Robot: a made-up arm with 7 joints.
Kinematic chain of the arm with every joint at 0, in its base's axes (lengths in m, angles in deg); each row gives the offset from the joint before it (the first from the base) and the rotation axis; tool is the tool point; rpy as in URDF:
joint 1: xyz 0 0 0.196 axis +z
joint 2: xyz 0 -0.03 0.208 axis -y
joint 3: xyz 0 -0.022 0.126 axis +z
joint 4: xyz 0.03 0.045 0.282 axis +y
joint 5: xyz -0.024 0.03 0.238 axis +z
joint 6: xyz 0 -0.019 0.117 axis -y
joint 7: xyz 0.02 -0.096 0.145 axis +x
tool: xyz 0 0 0 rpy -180 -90 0
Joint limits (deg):
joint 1: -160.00..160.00
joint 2: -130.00..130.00
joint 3: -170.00..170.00
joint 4: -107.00..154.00
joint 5: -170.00..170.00
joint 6: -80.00..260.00
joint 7: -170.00..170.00
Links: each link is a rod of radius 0.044 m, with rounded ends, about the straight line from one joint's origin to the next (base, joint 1, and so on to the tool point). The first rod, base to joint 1, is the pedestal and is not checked.
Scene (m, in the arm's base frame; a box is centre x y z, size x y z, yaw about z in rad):
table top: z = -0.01
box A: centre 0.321 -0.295 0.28 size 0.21 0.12 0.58 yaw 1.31
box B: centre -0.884 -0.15 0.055 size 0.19 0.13 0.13 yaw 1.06
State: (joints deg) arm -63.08 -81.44 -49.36 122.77 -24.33 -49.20 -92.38
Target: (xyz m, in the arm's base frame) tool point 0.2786 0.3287 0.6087
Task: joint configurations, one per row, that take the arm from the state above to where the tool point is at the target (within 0.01 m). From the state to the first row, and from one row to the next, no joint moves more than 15 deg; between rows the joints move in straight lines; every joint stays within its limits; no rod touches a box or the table.
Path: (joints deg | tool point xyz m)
1: -67.44 -69.08 -48.38 109.47 -30.05 -50.94 -85.93 | -0.2809 -0.4431 0.2852
2: -71.80 -56.73 -47.40 96.16 -35.76 -52.69 -79.48 | -0.2937 -0.5423 0.3967
3: -76.17 -44.37 -46.42 82.86 -41.48 -54.43 -73.02 | -0.3131 -0.5873 0.5679
4: -80.53 -32.01 -45.44 69.55 -47.19 -56.18 -66.57 | -0.3320 -0.5528 0.7721
5: -66.21 -22.73 -34.56 76.40 -40.36 -55.76 -73.02 | -0.1562 -0.5906 0.7519
6: -51.90 -13.45 -23.69 83.25 -33.53 -55.34 -79.48 | 0.0374 -0.5634 0.7410
7: -37.58 -4.16 -12.82 90.10 -26.70 -54.91 -85.93 | 0.2101 -0.4599 0.7391
8: -23.27 5.12 -1.95 96.95 -19.87 -54.49 -92.38 | 0.3210 -0.2951 0.7405
9: -12.24 2.36 9.55 98.10 -17.27 -53.66 -92.38 | 0.4147 -0.1419 0.7063
10: -1.22 -0.40 21.04 99.26 -14.67 -52.82 -92.38 | 0.4378 0.0326 0.6709
11: 9.80 -3.16 32.54 100.41 -12.08 -51.99 -92.38 | 0.3888 0.1987 0.6375
12: 20.83 -5.92 44.03 101.56 -9.48 -51.16 -92.38 | 0.2786 0.3287 0.6087

